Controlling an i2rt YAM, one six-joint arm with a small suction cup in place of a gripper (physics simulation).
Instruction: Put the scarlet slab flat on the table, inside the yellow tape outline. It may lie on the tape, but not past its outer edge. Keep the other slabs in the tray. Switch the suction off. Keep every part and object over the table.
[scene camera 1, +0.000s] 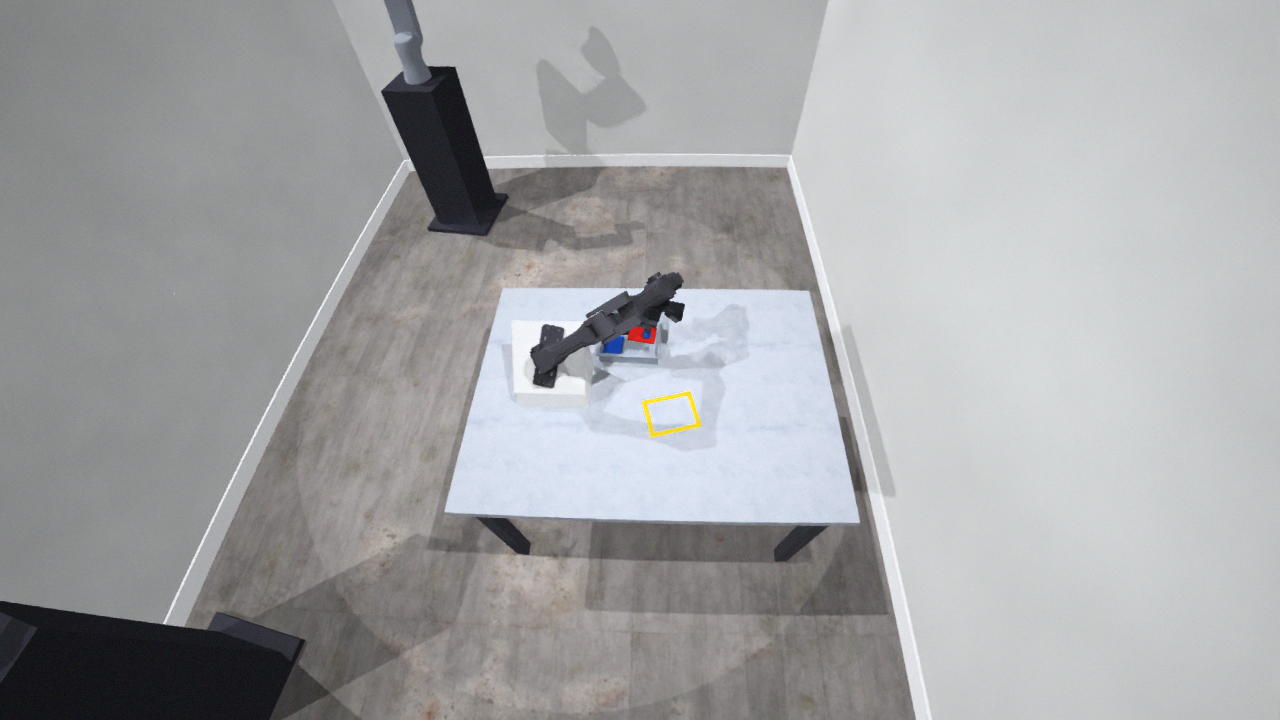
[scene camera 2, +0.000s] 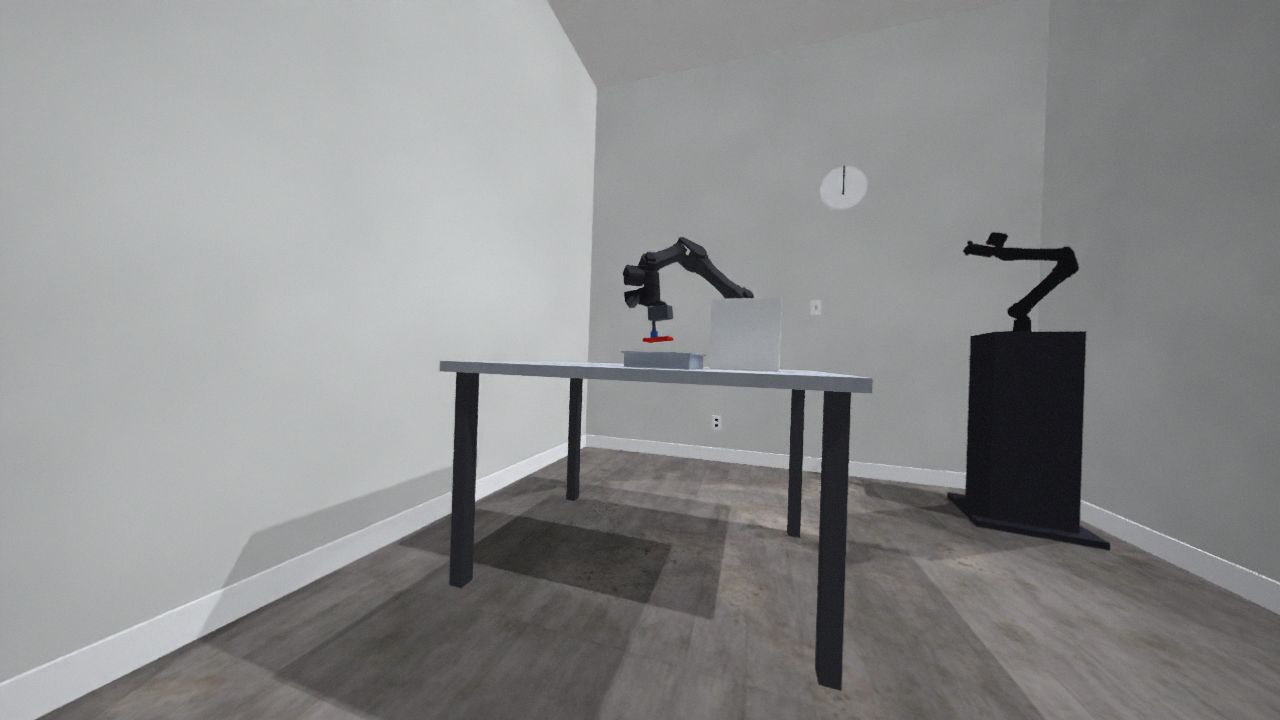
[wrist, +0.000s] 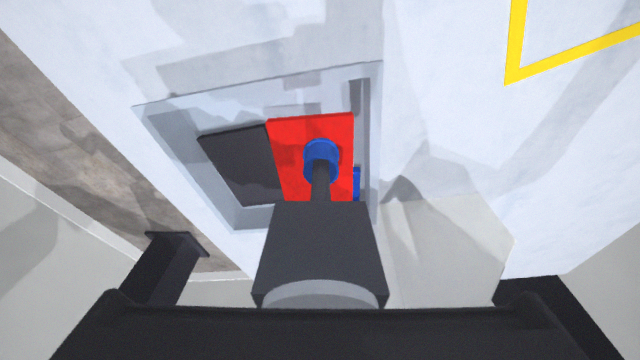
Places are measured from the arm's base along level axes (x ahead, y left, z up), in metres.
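Pixels of known places: end effector, tool point: (scene camera 1: 646, 336) (scene camera 2: 654, 341) (wrist: 320, 149); arm's base, origin of the base link: (scene camera 1: 548, 356) (scene camera 2: 745, 322).
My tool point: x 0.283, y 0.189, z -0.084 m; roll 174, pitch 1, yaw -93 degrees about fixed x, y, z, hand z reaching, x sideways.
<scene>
Ahead of a thing's pixels: the offset from my tool point to its top centre. "pt": to the spot under its first point.
The scarlet slab {dx -0.016, dy +0.006, dz +0.017 m} (scene camera 1: 637, 334) (scene camera 2: 658, 339) (wrist: 290, 150) hangs level from my suction cup (scene camera 1: 647, 333) (scene camera 2: 654, 334) (wrist: 321, 155), a little above the grey tray {dx -0.068, dy +0.057, dz -0.041 m} (scene camera 1: 629, 359) (scene camera 2: 662, 360) (wrist: 180, 200). The cup is on the slab's upper face, off its middle. A black slab {dx -0.089, dy +0.111, dz -0.078 m} (wrist: 242, 167) lies in the tray in the wrist view. A blue slab {dx -0.124, dy -0.004, dz -0.078 m} (scene camera 1: 613, 344) (wrist: 356, 182) lies in the tray too, partly hidden in the wrist view. The yellow tape outline {pt dx +0.053, dy -0.273, dz -0.091 m} (scene camera 1: 648, 420) (wrist: 515, 45) is on the table, apart from the tray; part of it shows in the wrist view.
The white base block (scene camera 1: 551, 400) (scene camera 2: 745, 335) (wrist: 450, 240) stands close beside the tray and carries the arm. The table (scene camera 1: 554, 474) (scene camera 2: 537, 368) has an edge behind the tray. A second arm on a black pedestal (scene camera 1: 444, 152) (scene camera 2: 1024, 429) stands away from the table.
</scene>
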